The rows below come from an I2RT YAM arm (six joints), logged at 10 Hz.
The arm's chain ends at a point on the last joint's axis. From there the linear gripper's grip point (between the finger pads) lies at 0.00 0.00 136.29 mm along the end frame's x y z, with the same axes.
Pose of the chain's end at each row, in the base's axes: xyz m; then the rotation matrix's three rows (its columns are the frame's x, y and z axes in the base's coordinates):
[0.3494 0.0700 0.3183], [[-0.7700 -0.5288 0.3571], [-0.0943 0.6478 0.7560], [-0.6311 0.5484 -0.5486]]
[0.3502 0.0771 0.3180], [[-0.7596 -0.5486 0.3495], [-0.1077 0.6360 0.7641], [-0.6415 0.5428 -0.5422]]
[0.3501 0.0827 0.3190], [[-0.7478 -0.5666 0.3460], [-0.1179 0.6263 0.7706], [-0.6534 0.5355 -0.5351]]
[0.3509 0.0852 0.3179], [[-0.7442 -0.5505 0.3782], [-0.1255 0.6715 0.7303], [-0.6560 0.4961 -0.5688]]
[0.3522 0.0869 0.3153], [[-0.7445 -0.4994 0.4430], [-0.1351 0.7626 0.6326], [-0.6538 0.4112 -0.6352]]
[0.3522 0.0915 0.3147], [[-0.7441 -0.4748 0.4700], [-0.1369 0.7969 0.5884], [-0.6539 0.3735 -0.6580]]
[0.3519 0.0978 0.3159], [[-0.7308 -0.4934 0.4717], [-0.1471 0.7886 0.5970], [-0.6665 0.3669 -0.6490]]
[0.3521 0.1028 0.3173], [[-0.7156 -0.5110 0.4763], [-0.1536 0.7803 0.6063], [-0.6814 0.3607 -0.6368]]
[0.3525 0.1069 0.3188], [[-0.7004 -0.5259 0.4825], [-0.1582 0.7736 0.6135], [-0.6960 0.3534 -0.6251]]
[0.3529 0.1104 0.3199], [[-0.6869 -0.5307 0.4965], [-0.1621 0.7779 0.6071], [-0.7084 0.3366 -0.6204]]
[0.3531 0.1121 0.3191], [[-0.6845 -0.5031 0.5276], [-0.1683 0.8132 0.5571], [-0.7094 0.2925 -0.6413]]
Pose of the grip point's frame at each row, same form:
[0.3981 0.1730 0.2435], [[-0.7700 -0.5288 0.3571], [-0.0943 0.6478 0.7560], [-0.6311 0.5484 -0.5486]]
[0.3978 0.1812 0.2441], [[-0.7596 -0.5486 0.3495], [-0.1077 0.6360 0.7641], [-0.6415 0.5428 -0.5422]]
[0.3973 0.1877 0.2461], [[-0.7478 -0.5666 0.3460], [-0.1179 0.6263 0.7706], [-0.6534 0.5355 -0.5351]]
[0.4024 0.1847 0.2404], [[-0.7442 -0.5505 0.3782], [-0.1255 0.6715 0.7303], [-0.6560 0.4961 -0.5688]]
[0.4126 0.1731 0.2287], [[-0.7445 -0.4994 0.4430], [-0.1351 0.7626 0.6326], [-0.6538 0.4112 -0.6352]]
[0.4163 0.1717 0.2250], [[-0.7441 -0.4748 0.4700], [-0.1369 0.7969 0.5884], [-0.6539 0.3735 -0.6580]]
[0.4162 0.1792 0.2274], [[-0.7308 -0.4934 0.4717], [-0.1471 0.7886 0.5970], [-0.6665 0.3669 -0.6490]]
[0.4170 0.1854 0.2305], [[-0.7156 -0.5110 0.4763], [-0.1536 0.7803 0.6063], [-0.6814 0.3607 -0.6368]]
[0.4183 0.1905 0.2336], [[-0.7004 -0.5259 0.4825], [-0.1582 0.7736 0.6135], [-0.6960 0.3534 -0.6251]]
[0.4206 0.1931 0.2353], [[-0.6869 -0.5307 0.4965], [-0.1621 0.7779 0.6071], [-0.7084 0.3366 -0.6204]]
[0.4250 0.1880 0.2317], [[-0.6845 -0.5031 0.5276], [-0.1683 0.8132 0.5571], [-0.7094 0.2925 -0.6413]]

